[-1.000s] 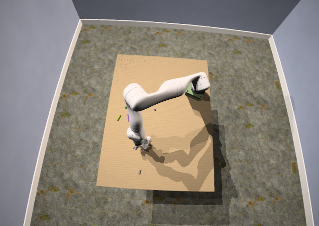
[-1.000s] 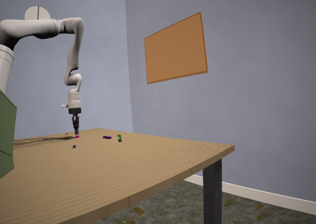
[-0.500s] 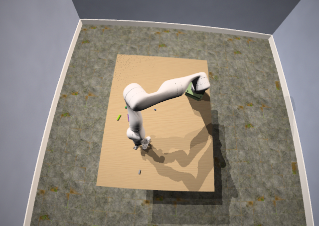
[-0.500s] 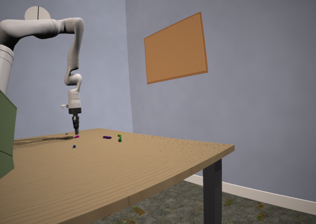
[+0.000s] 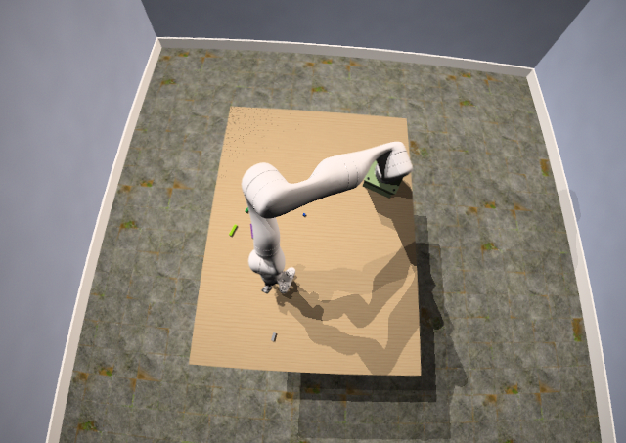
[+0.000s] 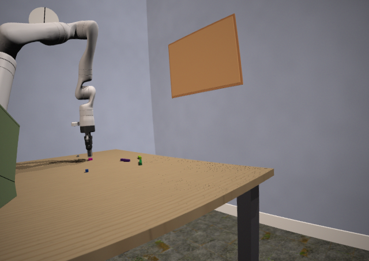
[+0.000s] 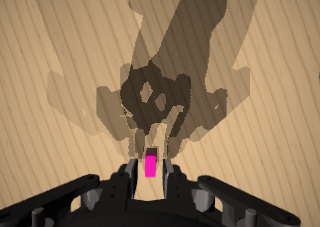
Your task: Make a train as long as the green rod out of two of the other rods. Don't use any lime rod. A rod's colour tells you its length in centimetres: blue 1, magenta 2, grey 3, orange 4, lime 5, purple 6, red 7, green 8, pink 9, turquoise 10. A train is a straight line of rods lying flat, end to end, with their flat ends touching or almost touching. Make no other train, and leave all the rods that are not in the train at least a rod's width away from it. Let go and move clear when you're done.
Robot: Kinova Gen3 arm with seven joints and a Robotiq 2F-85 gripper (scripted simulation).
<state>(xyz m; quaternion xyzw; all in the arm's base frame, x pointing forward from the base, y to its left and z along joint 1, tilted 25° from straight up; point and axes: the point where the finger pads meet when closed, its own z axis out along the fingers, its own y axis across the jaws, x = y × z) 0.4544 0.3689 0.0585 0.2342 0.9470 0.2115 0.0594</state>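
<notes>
Right now the magenta rod is 30 mm below my hand. Round my hand: lime rod: 210 mm to the right, 170 mm ahead, 30 mm below; purple rod: 200 mm to the right, 90 mm ahead, 30 mm below; grey rod: 210 mm to the left, 30 mm below.
</notes>
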